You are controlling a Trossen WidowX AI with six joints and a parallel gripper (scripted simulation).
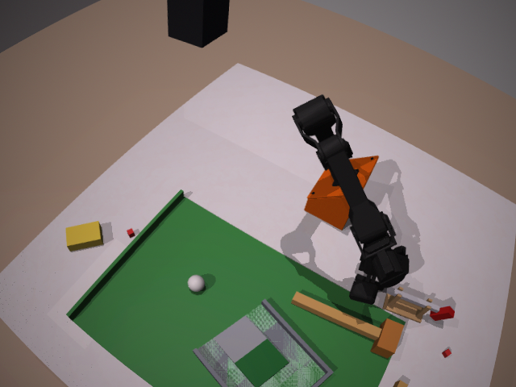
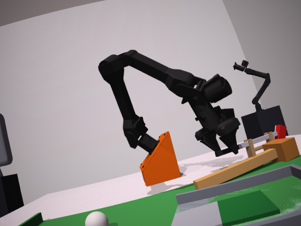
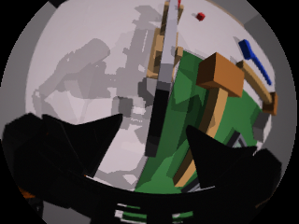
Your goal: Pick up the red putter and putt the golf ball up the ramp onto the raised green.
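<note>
The wooden stand is 2 cm behind my gripper tip, 13 cm to the left of it and 2 cm below it. The rest, counted from my gripper tip: white golf ball (22 cm ahead, 38 cm to the right, 3 cm below); then green wall (25 cm ahead, 58 cm to the right, 3 cm below); then green mat (25 cm ahead, 22 cm to the right, 5 cm below).
</note>
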